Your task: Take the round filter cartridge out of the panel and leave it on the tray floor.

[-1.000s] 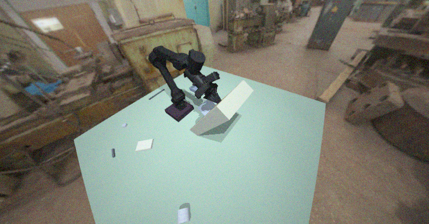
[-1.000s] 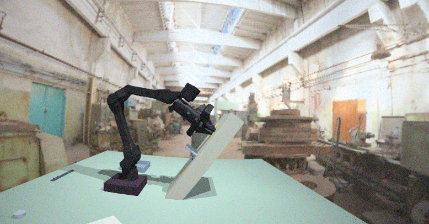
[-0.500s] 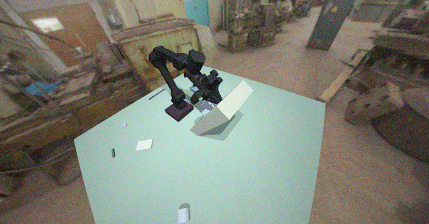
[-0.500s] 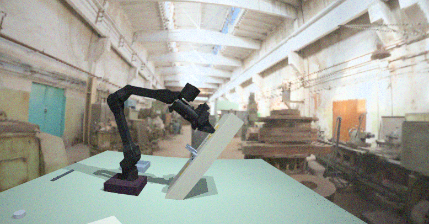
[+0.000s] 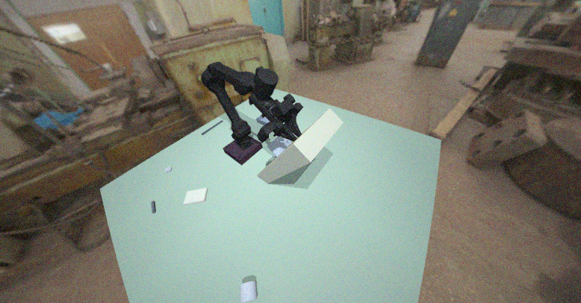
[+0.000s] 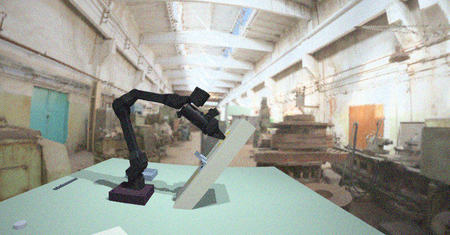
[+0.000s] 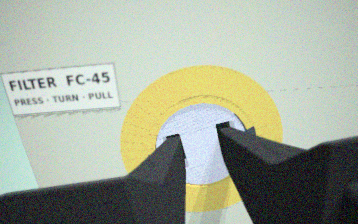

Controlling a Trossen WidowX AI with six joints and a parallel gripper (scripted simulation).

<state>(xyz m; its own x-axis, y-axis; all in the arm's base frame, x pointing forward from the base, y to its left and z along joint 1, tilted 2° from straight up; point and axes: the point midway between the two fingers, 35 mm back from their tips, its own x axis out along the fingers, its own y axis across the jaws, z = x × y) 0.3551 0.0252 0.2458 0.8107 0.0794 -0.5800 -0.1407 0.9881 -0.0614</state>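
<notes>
Now: gripper tip 1 cm short of the round filter cartridge and 1 cm above it. The rest, counted from my gripper tip: white card: 36 cm to the right, 31 cm behind, 26 cm below.
</notes>
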